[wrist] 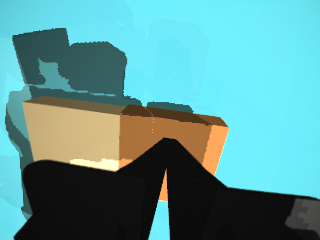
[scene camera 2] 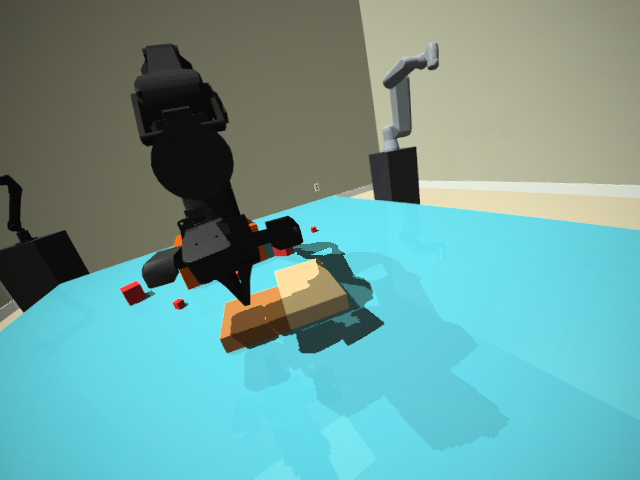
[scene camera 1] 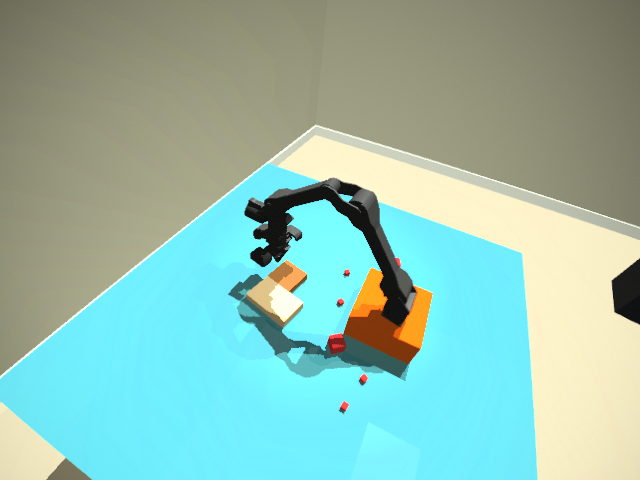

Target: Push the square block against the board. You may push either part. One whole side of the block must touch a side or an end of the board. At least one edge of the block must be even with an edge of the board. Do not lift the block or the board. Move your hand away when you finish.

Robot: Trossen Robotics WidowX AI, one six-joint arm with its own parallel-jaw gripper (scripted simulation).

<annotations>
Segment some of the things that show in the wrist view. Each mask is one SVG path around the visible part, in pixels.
My gripper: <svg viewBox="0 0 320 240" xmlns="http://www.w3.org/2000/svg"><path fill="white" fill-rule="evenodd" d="M13 236L14 240L148 240L165 173L167 177L170 240L320 240L320 199L306 195L228 187L201 165L176 139L163 138L137 159L117 170L76 165L51 159L38 160L28 164L23 169L22 179L32 210L32 216L28 218L28 221Z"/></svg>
A square block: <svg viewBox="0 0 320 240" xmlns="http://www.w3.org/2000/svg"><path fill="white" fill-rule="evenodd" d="M166 173L159 200L168 201ZM121 111L119 168L137 159L161 139L169 138L176 139L201 165L215 176L229 131L229 126L221 117L128 104Z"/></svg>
A tan board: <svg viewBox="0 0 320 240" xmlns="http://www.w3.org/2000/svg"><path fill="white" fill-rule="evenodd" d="M22 102L34 161L51 159L58 162L109 170L117 170L119 168L120 114L126 106L40 96Z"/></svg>
</annotations>
